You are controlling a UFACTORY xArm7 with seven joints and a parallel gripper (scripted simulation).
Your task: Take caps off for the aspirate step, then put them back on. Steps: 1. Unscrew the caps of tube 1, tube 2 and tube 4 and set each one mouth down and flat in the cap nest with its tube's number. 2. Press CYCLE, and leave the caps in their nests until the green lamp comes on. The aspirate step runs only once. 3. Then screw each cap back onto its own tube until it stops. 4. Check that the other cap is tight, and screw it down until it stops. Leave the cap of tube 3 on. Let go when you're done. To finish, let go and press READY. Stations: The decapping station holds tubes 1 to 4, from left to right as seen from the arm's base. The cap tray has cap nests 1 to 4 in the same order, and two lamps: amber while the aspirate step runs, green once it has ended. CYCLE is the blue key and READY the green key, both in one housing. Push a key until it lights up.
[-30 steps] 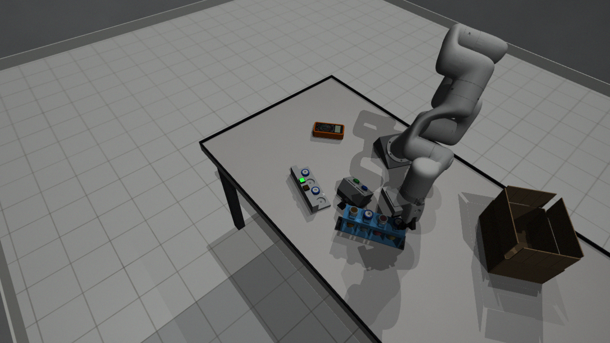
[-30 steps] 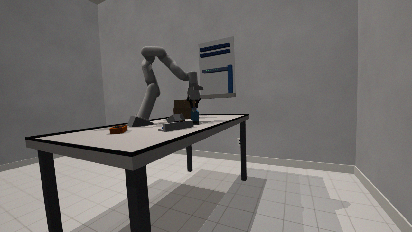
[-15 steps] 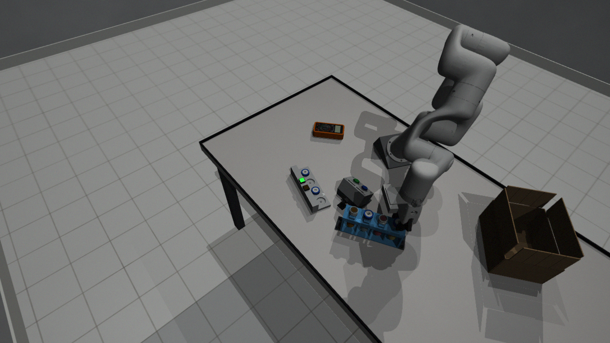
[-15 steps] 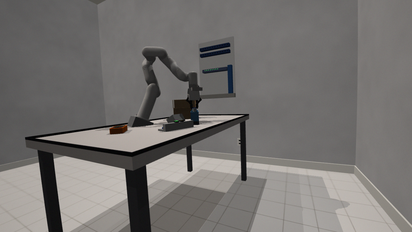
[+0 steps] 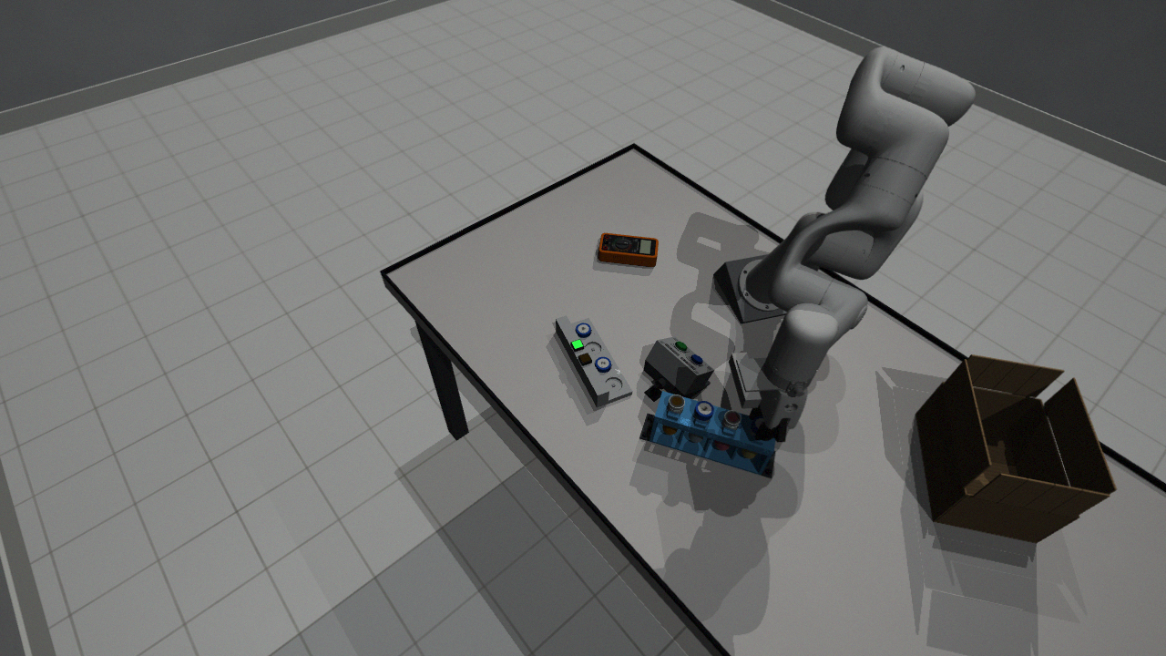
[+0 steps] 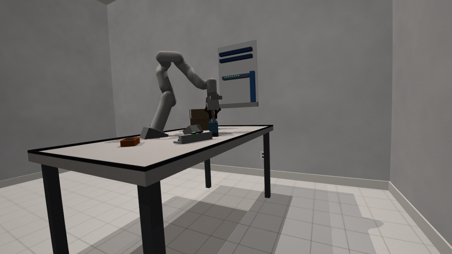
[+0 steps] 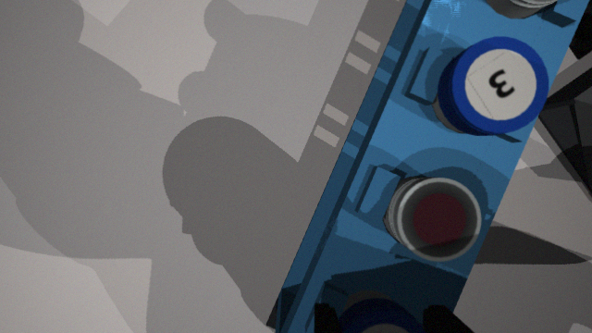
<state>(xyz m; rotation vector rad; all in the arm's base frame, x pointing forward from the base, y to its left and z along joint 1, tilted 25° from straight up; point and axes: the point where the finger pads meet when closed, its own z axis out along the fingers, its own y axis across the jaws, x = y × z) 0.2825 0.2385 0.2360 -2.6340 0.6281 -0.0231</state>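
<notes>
The cap 1 lies 1 cm below my hand. The rest, counted from my hand: cap 3: 8 cm to the right, 7 cm ahead, 2 cm below; blue key: 20 cm to the right, 6 cm below, 2 cm behind; key housing: 22 cm to the right, 8 cm below, 1 cm ahead.
</notes>
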